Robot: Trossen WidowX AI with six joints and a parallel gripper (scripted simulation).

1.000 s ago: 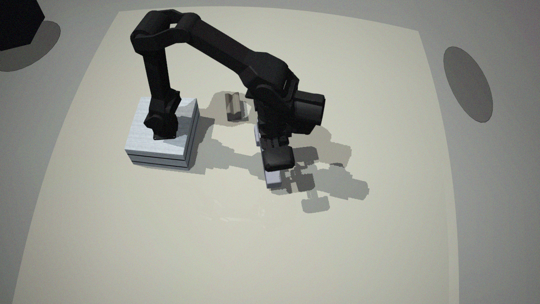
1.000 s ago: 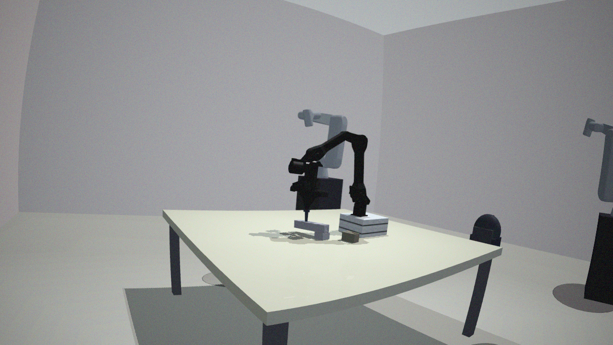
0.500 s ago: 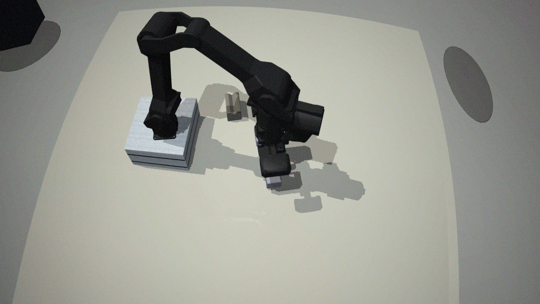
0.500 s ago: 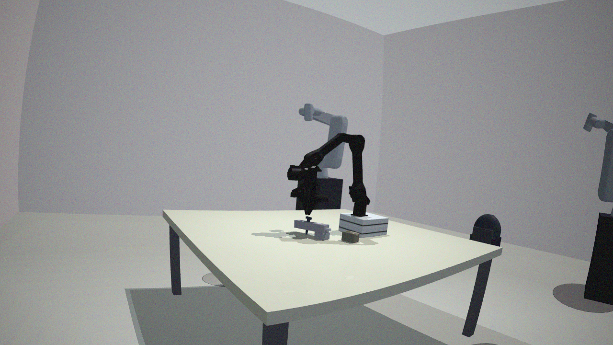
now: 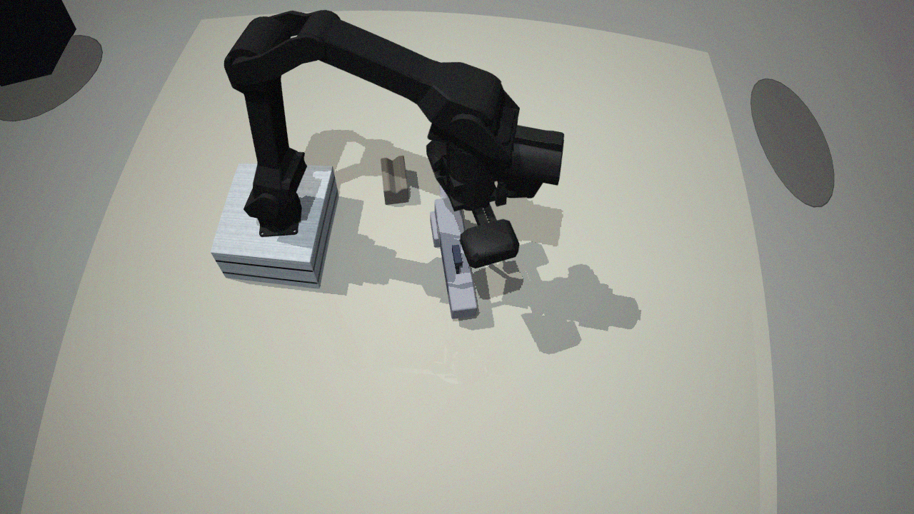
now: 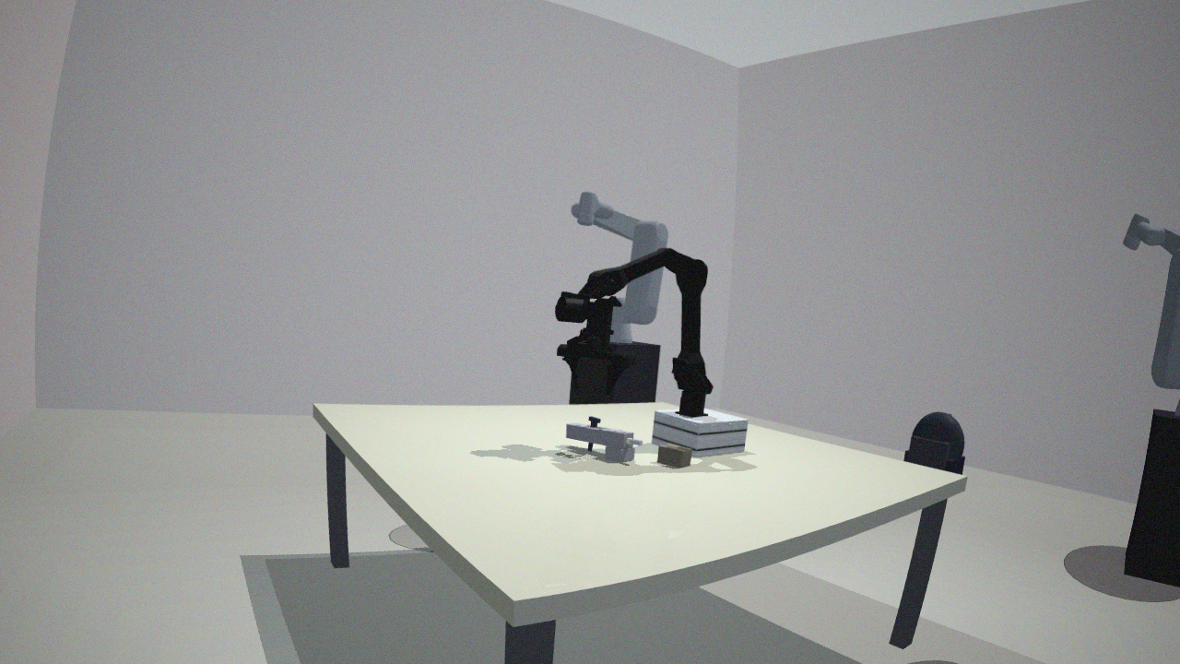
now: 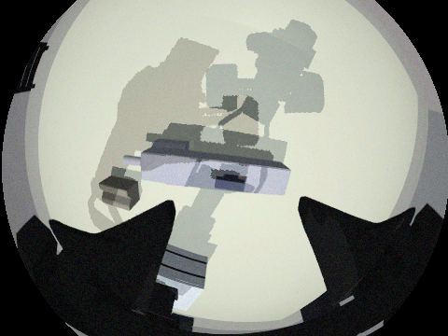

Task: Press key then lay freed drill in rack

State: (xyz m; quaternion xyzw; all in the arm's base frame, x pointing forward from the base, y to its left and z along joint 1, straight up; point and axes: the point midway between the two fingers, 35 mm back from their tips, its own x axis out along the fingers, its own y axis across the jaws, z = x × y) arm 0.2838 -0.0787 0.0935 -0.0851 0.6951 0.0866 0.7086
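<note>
Right now the drill is 10 cm below my gripper tip, 8 cm to the left of it and 2 cm behind it. Also, from my gripper tip: block 11 cm below, 2 cm to the left, 2 cm behind; then dark key 10 cm below, 1 cm behind; then v-grooved rack 18 cm to the left, 13 cm below, 10 cm behind.
</note>
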